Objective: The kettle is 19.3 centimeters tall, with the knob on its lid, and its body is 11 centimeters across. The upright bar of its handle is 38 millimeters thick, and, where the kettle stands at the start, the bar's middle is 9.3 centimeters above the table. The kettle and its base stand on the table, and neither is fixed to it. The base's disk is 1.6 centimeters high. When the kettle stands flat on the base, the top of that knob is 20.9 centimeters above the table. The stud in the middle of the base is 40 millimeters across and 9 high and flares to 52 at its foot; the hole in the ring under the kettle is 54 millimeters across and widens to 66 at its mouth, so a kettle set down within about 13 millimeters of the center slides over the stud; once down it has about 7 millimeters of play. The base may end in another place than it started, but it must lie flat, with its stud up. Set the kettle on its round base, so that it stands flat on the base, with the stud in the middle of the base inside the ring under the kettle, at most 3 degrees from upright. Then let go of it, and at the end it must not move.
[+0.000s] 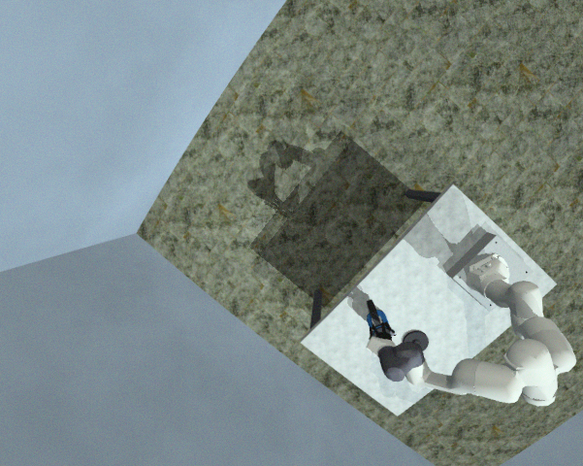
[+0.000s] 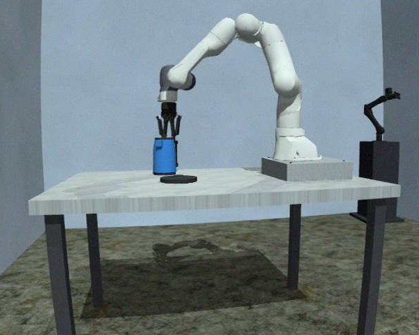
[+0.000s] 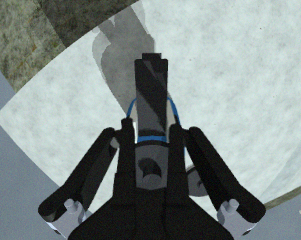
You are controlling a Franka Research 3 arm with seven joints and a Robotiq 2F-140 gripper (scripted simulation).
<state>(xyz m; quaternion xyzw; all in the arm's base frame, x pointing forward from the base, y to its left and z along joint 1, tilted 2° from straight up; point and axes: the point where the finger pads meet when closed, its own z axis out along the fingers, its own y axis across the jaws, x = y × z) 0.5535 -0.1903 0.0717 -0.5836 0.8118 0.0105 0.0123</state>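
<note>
Right now the blue kettle is 1 cm ahead of my hand, 3 cm to the left of it and 5 cm below it. Round my hand: black round base (6 cm behind, 34 cm to the left, 14 cm below).
</note>
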